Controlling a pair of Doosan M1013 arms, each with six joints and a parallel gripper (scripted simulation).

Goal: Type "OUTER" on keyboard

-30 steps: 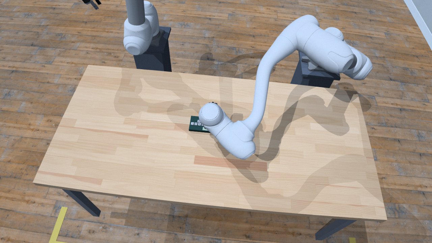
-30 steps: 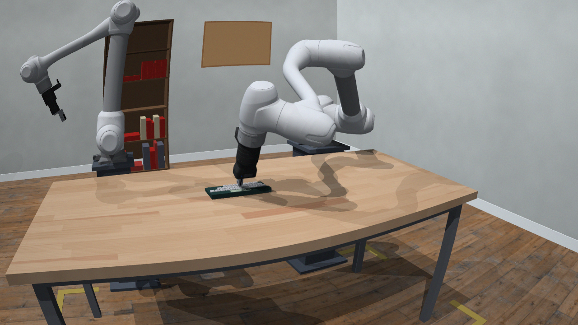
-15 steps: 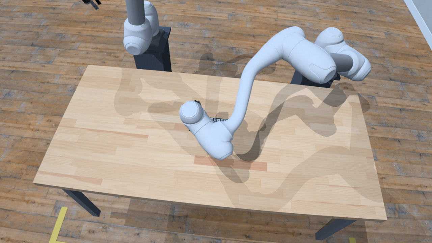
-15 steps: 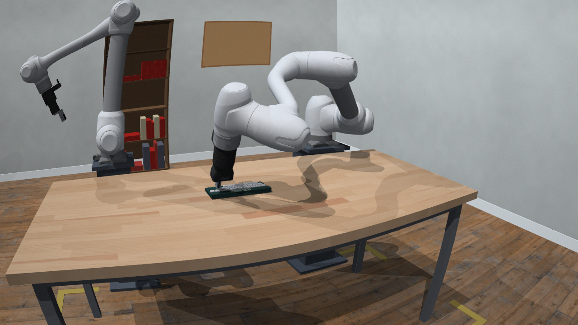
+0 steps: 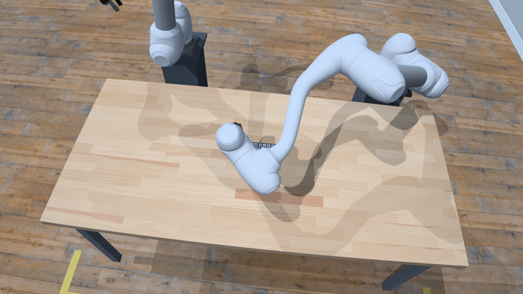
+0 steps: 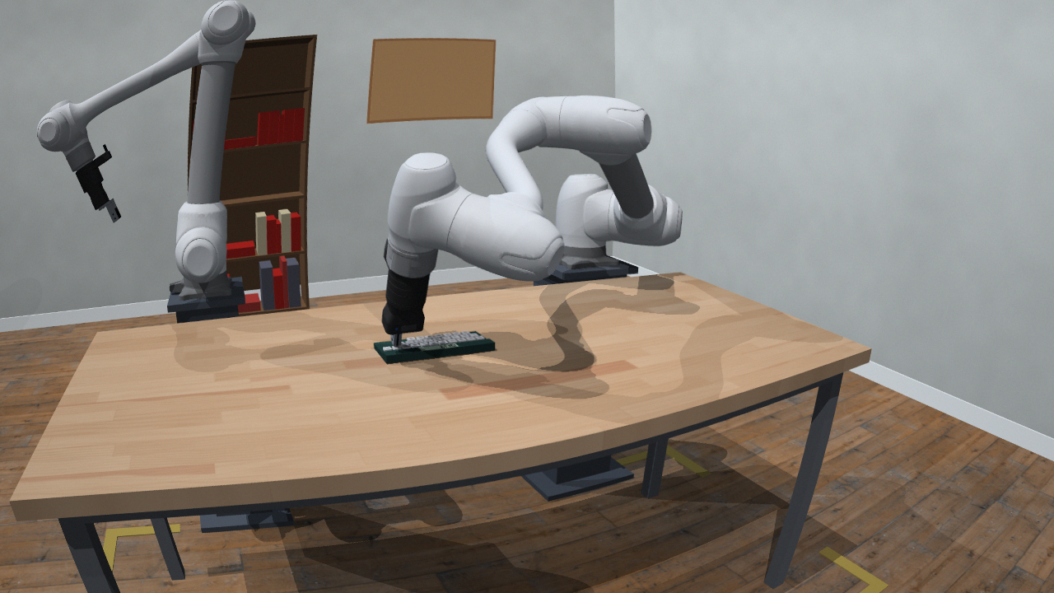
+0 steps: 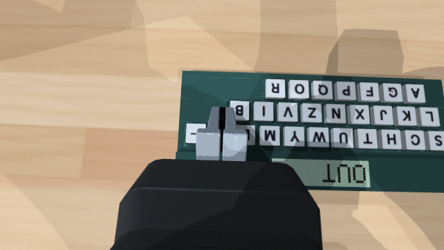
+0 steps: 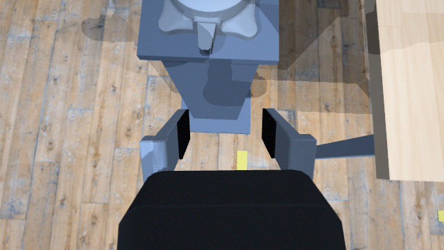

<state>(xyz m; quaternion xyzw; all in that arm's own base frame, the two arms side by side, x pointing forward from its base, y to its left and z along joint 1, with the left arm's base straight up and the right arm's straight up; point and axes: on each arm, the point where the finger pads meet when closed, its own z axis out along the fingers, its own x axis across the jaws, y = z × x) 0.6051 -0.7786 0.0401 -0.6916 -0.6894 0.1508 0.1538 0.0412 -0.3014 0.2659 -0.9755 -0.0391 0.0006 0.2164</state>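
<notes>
Right now my left hand is 2 cm to the left of the left-arrow key and 3 cm above it.
</notes>
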